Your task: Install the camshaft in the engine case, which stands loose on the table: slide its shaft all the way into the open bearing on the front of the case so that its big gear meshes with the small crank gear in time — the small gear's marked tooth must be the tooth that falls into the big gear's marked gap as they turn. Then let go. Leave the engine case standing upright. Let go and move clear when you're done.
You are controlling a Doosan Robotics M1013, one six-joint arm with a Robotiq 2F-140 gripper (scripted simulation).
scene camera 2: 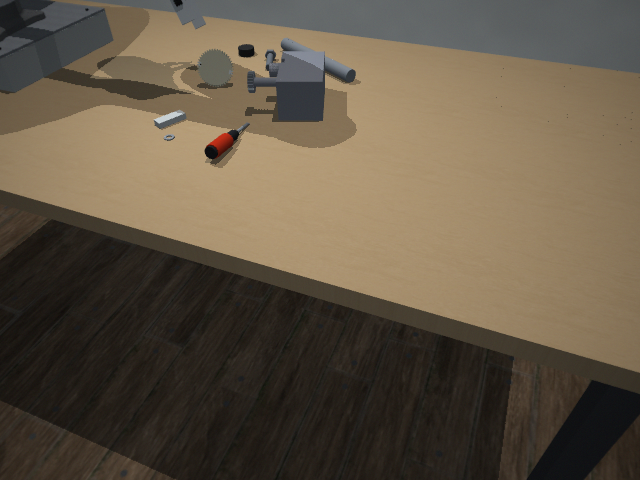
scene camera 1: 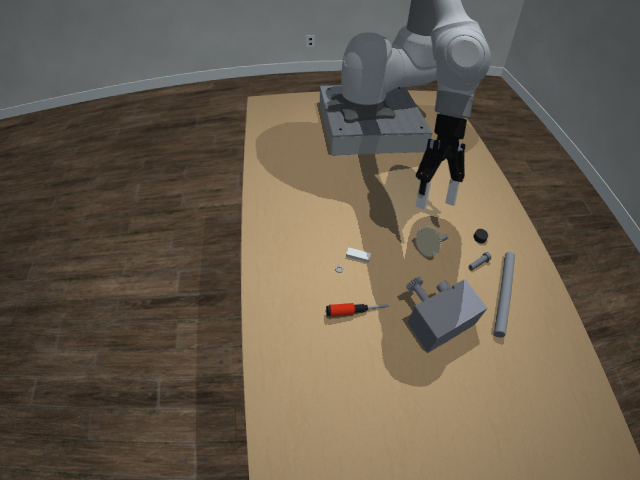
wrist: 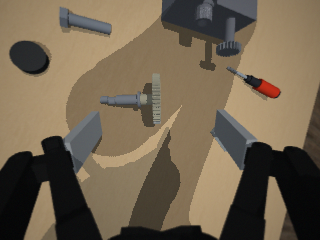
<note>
The pictures show: my gripper, a long grey rod, a black cap, a grey engine case and a camshaft.
My gripper shows as well in the wrist view.
</note>
